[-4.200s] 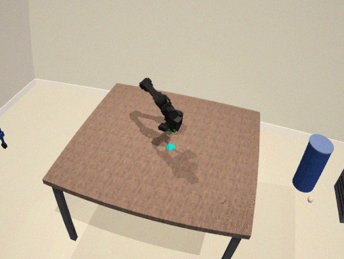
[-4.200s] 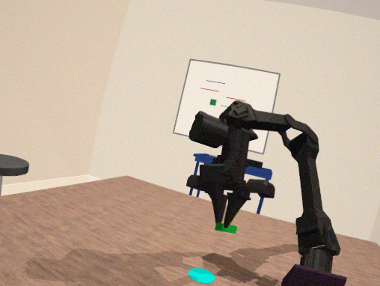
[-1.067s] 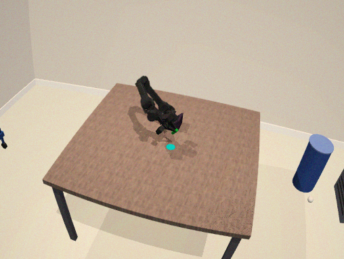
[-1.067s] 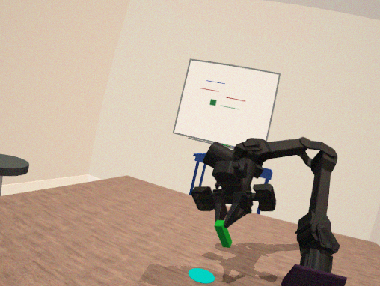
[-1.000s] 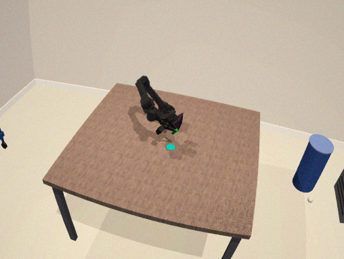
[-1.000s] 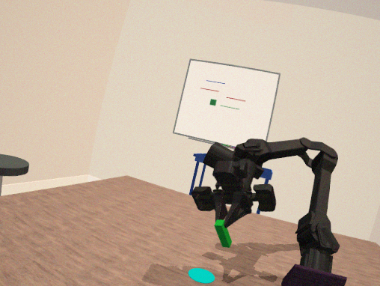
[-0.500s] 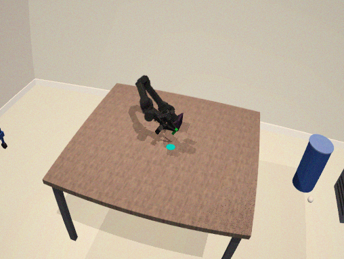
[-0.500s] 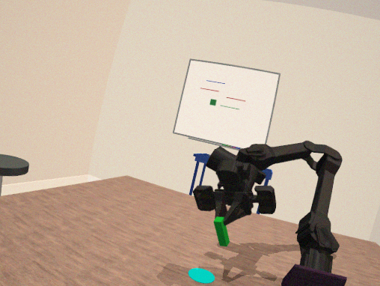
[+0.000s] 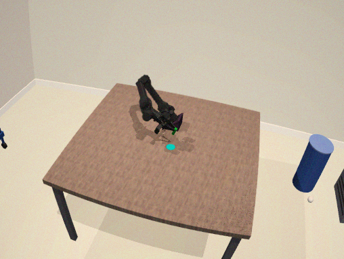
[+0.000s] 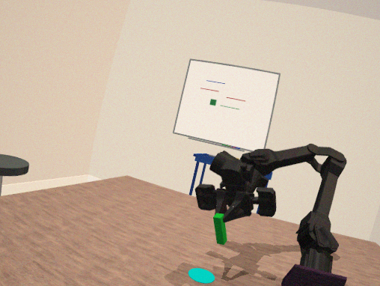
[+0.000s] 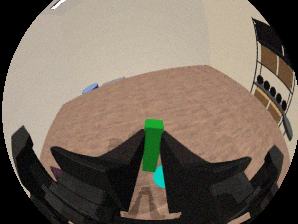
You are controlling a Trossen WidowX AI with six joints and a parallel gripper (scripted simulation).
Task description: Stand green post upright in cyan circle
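Right now the cyan circle is 20 mm to the right of my gripper tip and 140 mm below it. The rest, counted from my gripper tip: green post: 10 mm behind, 20 mm below.
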